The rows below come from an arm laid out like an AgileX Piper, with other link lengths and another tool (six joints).
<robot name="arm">
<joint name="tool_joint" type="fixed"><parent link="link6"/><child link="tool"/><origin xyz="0.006 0.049 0.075" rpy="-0.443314 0 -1.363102"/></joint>
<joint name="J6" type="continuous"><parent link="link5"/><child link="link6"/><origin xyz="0 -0.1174 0" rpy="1.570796 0 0"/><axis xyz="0 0 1"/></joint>
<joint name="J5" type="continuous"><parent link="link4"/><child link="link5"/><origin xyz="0 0 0" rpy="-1.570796 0 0"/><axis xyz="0 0 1"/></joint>
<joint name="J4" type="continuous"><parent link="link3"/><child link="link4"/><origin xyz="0.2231 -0.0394 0" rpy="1.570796 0 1.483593"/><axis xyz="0 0 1"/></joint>
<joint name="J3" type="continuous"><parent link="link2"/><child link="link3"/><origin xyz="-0.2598 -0.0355 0"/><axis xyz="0 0 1"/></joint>
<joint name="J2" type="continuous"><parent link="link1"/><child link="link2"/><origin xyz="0 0 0" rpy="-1.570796 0 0"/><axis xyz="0 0 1"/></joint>
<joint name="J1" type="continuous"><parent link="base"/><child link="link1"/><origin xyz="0 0 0.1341"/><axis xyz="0 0 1"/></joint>
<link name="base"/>
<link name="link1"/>
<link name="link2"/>
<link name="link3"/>
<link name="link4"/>
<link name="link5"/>
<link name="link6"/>
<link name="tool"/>
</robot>
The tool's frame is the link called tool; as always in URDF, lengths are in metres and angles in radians. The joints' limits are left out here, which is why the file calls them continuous.
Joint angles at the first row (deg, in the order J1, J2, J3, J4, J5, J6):
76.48, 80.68, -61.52, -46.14, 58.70, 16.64
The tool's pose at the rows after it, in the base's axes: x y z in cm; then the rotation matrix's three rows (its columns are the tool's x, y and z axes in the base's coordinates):
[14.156 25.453 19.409], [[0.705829 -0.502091 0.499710], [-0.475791 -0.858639 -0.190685], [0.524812 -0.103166 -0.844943]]
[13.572 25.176 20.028], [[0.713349 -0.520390 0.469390], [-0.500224 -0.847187 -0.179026], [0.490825 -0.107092 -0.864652]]
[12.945 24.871 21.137], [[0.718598 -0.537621 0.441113], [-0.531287 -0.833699 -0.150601], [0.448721 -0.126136 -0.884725]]
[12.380 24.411 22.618], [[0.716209 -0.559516 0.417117], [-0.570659 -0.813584 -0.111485], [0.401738 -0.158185 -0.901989]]
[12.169 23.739 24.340], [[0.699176 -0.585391 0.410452], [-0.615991 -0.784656 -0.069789], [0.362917 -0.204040 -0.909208]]
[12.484 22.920 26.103], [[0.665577 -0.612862 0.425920], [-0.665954 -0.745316 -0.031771], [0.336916 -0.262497 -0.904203]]
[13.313 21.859 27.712], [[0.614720 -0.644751 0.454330], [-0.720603 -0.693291 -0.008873], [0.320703 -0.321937 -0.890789]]
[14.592 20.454 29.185], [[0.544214 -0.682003 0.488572], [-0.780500 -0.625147 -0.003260], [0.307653 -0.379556 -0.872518]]
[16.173 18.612 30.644], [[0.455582 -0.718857 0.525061], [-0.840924 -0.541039 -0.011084], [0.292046 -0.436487 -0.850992]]
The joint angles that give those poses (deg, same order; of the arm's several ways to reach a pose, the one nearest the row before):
76.48, 80.02, -61.91, -44.10, 59.96, 16.29
76.48, 78.62, -62.60, -41.62, 61.22, 15.81
76.48, 76.44, -63.54, -39.13, 62.52, 15.41
76.48, 73.64, -64.57, -37.04, 64.05, 15.59
76.48, 70.53, -65.54, -36.38, 65.72, 16.64
76.32, 67.56, -66.29, -37.47, 67.10, 18.54
75.57, 64.95, -66.81, -39.65, 68.36, 20.82
73.80, 62.61, -67.14, -42.32, 69.54, 23.19
70.71, 60.31, -67.42, -44.94, 70.38, 25.16

